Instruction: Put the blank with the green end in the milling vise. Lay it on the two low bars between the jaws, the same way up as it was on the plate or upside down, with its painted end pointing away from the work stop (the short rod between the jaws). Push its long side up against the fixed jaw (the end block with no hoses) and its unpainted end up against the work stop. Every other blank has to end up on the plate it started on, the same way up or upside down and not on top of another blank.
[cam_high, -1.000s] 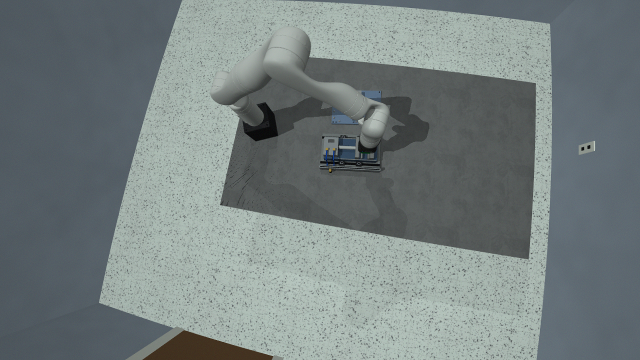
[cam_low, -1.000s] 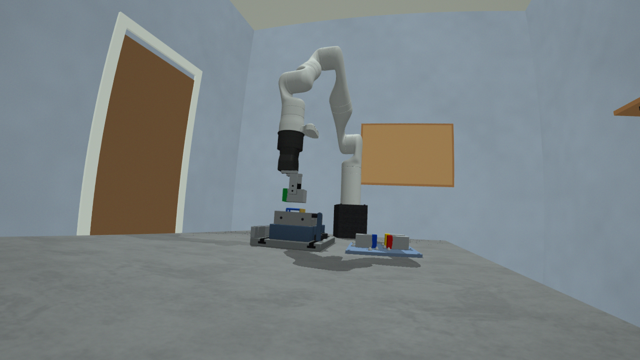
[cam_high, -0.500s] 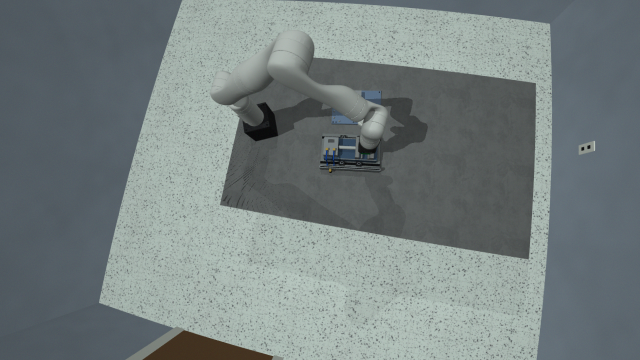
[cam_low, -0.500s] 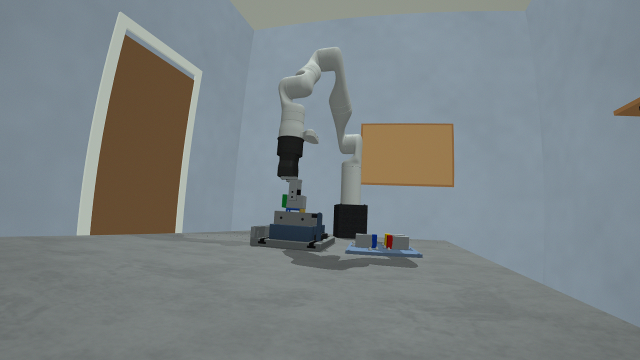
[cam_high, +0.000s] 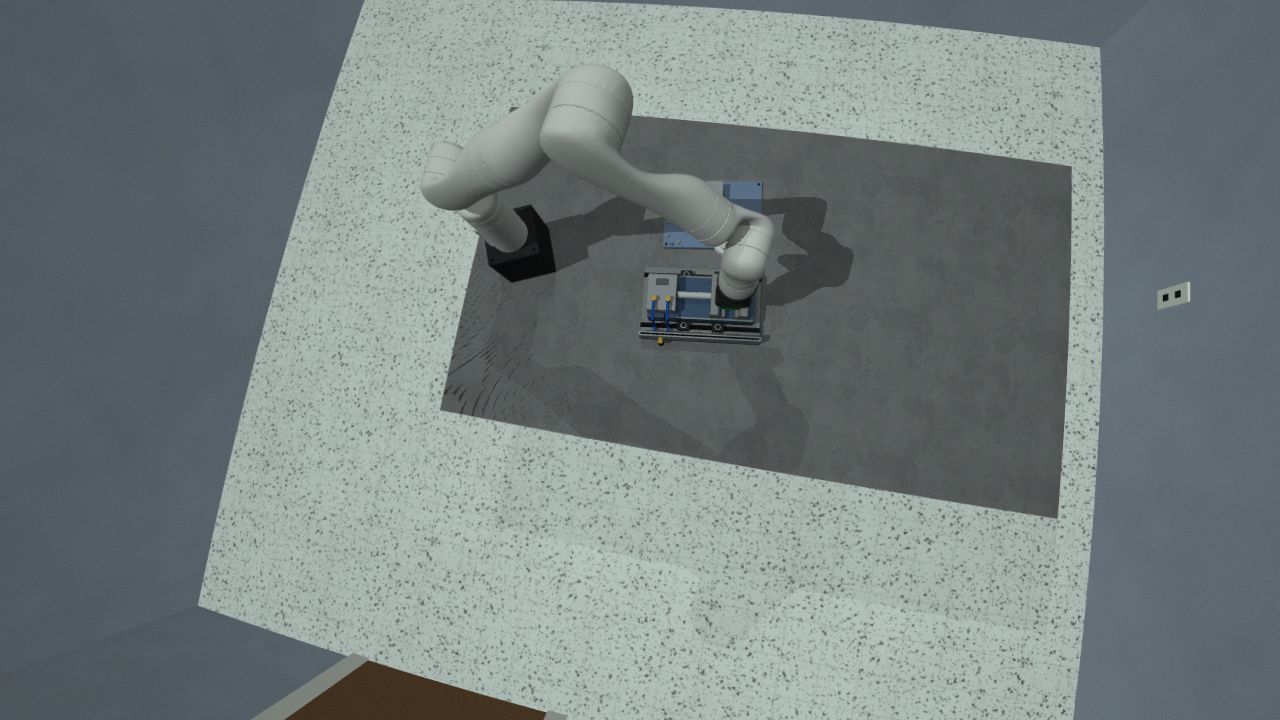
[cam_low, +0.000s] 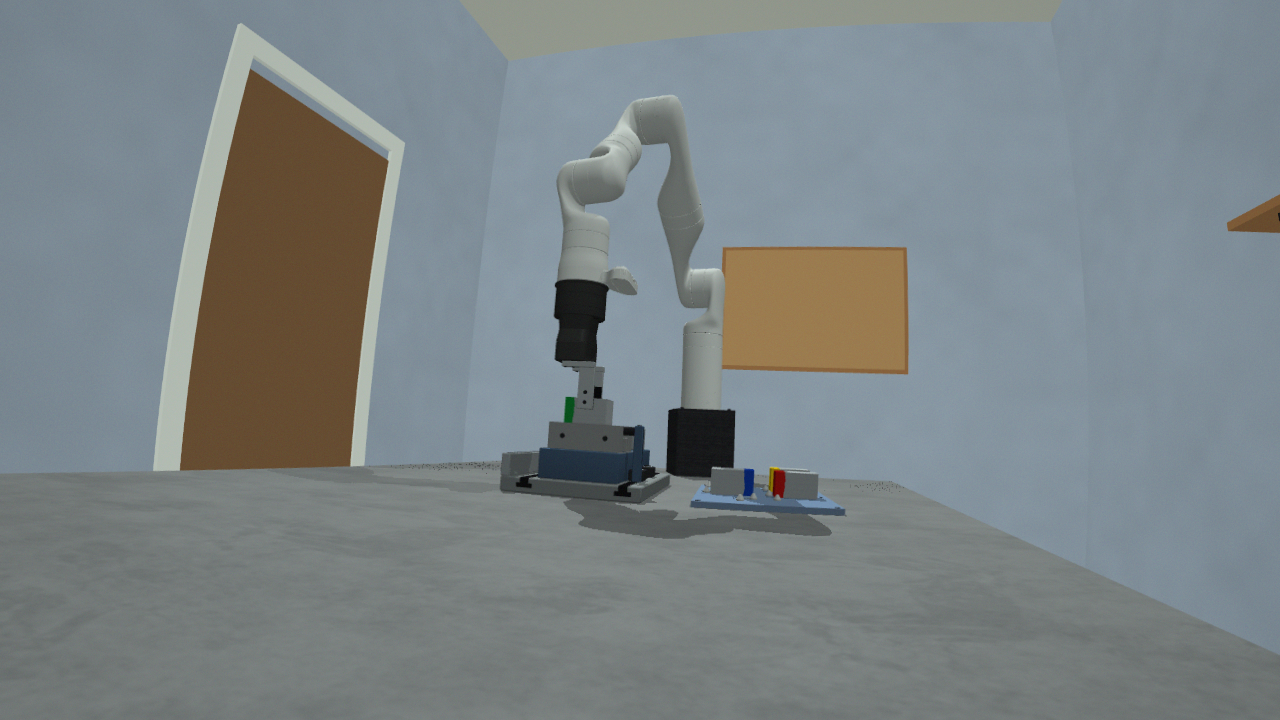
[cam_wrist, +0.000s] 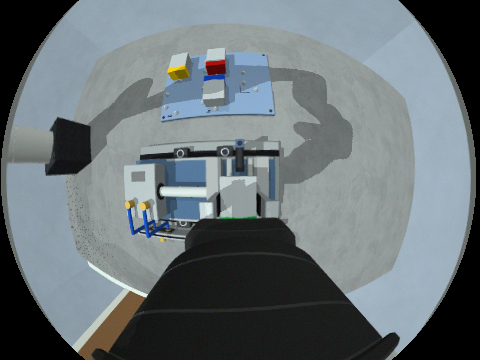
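Now: the green-ended blank 20 mm below my hand. From my hand the other things lie so: fixed jaw: 60 mm below, 30 mm ahead, 10 mm to the left; milling vise: 90 mm below, 70 mm behind, 10 mm to the left; work stop rod: 50 mm to the left, 40 mm below.
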